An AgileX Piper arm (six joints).
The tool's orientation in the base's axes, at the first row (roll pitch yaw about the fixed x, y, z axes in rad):
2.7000, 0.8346, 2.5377
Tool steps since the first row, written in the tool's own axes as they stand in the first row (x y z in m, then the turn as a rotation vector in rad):
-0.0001, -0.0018, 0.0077, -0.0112, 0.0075, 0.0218
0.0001, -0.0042, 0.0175, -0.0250, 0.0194, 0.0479
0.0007, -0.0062, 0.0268, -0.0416, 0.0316, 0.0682
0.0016, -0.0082, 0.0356, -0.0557, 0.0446, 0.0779
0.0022, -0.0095, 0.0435, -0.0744, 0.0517, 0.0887
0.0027, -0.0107, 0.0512, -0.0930, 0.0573, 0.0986
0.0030, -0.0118, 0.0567, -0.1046, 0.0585, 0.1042
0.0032, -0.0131, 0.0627, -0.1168, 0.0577, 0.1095
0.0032, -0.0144, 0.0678, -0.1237, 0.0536, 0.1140
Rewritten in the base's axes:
0.0057, -0.0019, -0.0051, 0.0254, 0.0020, -0.0028
0.0128, -0.0043, -0.0119, 0.0568, 0.0070, -0.0050
0.0193, -0.0062, -0.0186, 0.0851, 0.0114, -0.0015
0.0253, -0.0080, -0.0252, 0.1039, 0.0177, 0.0068
0.0309, -0.0092, -0.0308, 0.1246, 0.0169, 0.0161
0.0365, -0.0103, -0.0362, 0.1442, 0.0147, 0.0255
0.0404, -0.0114, -0.0400, 0.1553, 0.0112, 0.0310
0.0447, -0.0127, -0.0442, 0.1661, 0.0056, 0.0366
0.0484, -0.0140, -0.0477, 0.1724, -0.0009, 0.0378

